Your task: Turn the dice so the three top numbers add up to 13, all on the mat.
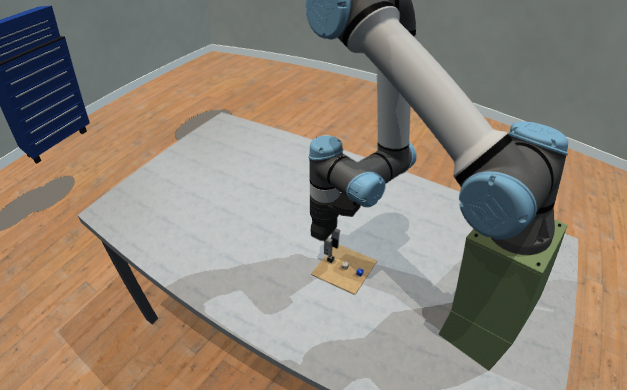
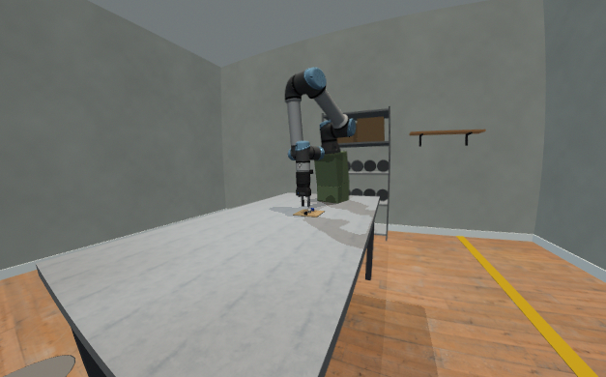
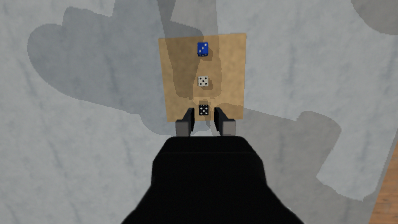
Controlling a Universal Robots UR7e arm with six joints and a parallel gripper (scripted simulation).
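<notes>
Now: the black die 50 mm below my hand. Also, from my hand: blue die 100 mm behind, 50 mm below; tan mat 50 mm behind, 60 mm below; white die 50 mm behind, 50 mm below.
</notes>
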